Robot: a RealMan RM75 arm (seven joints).
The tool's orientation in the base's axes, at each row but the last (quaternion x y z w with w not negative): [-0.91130, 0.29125, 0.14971, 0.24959]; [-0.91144, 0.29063, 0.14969, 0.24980]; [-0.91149, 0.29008, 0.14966, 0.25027]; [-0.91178, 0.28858, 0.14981, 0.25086]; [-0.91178, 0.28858, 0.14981, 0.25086]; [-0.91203, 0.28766, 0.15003, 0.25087]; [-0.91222, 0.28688, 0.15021, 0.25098]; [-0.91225, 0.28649, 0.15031, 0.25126]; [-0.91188, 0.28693, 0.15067, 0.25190]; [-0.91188, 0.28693, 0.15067, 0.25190]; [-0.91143, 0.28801, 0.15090, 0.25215]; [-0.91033, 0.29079, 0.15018, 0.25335]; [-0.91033, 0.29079, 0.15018, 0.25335]
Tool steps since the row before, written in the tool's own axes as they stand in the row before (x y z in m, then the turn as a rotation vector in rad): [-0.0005, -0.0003, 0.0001, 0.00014, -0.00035, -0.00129]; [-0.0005, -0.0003, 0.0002, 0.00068, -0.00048, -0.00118]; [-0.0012, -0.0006, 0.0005, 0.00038, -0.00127, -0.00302]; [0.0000, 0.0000, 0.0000, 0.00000, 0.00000, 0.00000]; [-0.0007, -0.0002, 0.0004, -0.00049, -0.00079, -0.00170]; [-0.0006, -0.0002, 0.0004, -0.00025, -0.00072, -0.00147]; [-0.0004, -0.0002, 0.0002, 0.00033, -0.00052, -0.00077]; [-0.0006, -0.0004, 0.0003, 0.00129, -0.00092, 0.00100]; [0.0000, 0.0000, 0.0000, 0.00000, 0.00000, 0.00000]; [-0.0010, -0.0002, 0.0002, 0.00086, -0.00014, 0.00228]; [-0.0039, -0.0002, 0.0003, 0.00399, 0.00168, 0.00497]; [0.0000, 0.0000, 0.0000, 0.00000, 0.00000, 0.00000]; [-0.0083, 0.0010, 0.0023, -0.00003, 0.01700, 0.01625]
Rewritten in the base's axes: [-0.0002, 0.0005, 0.0002, 0.00049, -0.00052, 0.00114]; [-0.0002, 0.0005, 0.0002, 0.00098, -0.00061, 0.00087]; [-0.0006, 0.0012, 0.0003, 0.00145, -0.00092, 0.00282]; [0.0000, 0.0000, 0.0000, 0.00000, 0.00000, 0.00000]; [-0.0005, 0.0007, 0.0000, 0.00031, -0.00014, 0.00191]; [-0.0004, 0.0006, 0.0000, 0.00042, -0.00018, 0.00159]; [-0.0002, 0.0004, 0.0001, 0.00067, -0.00020, 0.00069]; [-0.0003, 0.0007, 0.0002, 0.00144, 0.00062, -0.00103]; [0.0000, 0.0000, 0.0000, 0.00000, 0.00000, 0.00000]; [-0.0007, 0.0007, 0.0003, 0.00047, 0.00096, -0.00220]; [-0.0030, 0.0021, 0.0015, 0.00149, -0.00026, -0.00641]; [0.0000, 0.0000, 0.0000, 0.00000, 0.00000, 0.00000]; [-0.0074, 0.0043, 0.0012, -0.01237, -0.00301, -0.01978]
